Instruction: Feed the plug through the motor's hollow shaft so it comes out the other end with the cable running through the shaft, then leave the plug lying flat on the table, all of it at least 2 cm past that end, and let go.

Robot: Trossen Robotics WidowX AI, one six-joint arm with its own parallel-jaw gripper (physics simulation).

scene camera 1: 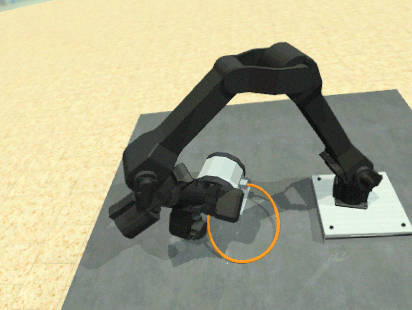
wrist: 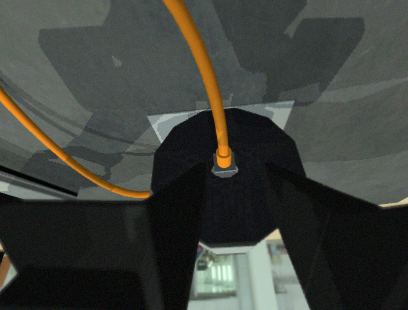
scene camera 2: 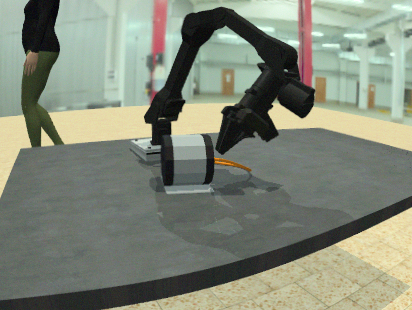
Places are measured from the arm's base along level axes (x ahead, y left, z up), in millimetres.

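Pixels of known places: gripper, fingertip midpoint: [scene camera 1: 207,198] [wrist: 234,170] [scene camera 2: 218,152]; arm's base at its link origin: [scene camera 1: 350,196].
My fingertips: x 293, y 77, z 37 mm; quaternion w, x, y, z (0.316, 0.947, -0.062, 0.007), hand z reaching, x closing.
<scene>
For each thing: its top centre in the pictures, then the offset to it from my fingertips. "spot": a spot on its surface instead. Level surfaces: height alone.
- motor at its top centre: [wrist: 227,251] [scene camera 2: 185,135] [scene camera 1: 217,166] 67 mm right, 10 mm back, 35 mm up
- grey plug at a spot on its surface: [wrist: 217,162] spot: 15 mm right, 9 mm back, 14 mm down
- small light block at a spot on its surface: [scene camera 1: 244,183] spot: 60 mm right, 68 mm back, 7 mm down
- grey table at its surface level: 67 mm down
The motor [scene camera 1: 220,170] [scene camera 2: 187,160] [wrist: 230,215] is a white drum with black end rings, lying on its side on a light base plate. In the wrist view the grey plug [wrist: 217,162] sits in the shaft opening at the middle of the near black end face; its orange collar and the orange cable [scene camera 1: 278,220] [scene camera 2: 235,164] [wrist: 205,65] stick out. How deep the plug sits is hidden. The cable loops over the table beside the motor. My gripper [scene camera 2: 220,151] [wrist: 234,170] is partly open and empty, its fingertips at either side of the plug in the wrist view, above the cable in scene camera 2.
The cable's other end meets a small light block [scene camera 1: 244,183] at the motor's side. The arm's white mounting plate [scene camera 1: 362,222] [scene camera 2: 145,150] lies on the grey table [scene camera 1: 325,280] [scene camera 2: 100,240]. The arm arches over the table, and its wrist covers part of the motor in scene camera 1.
</scene>
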